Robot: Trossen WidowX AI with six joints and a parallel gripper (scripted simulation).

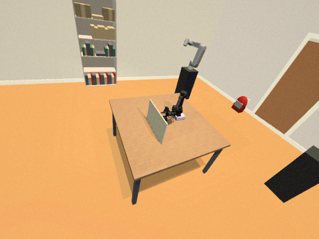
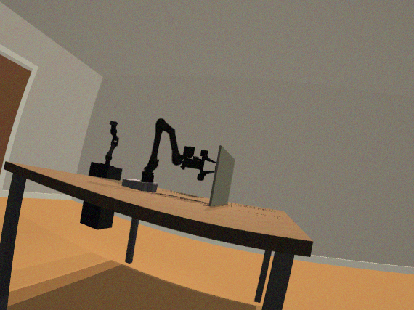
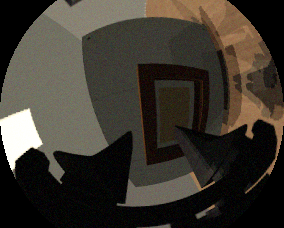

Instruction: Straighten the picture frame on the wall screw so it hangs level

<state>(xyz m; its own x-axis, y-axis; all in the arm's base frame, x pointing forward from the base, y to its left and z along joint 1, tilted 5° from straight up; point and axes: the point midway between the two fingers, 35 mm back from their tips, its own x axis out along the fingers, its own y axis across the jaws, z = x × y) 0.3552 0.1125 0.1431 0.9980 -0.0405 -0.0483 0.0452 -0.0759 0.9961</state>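
My gripper tip is now 50 mm above the dark brown picture frame and 40 mm short of it. The rest, counted from my gripper tip: wall panel: 60 mm below, 50 mm ahead, 20 mm to the left.
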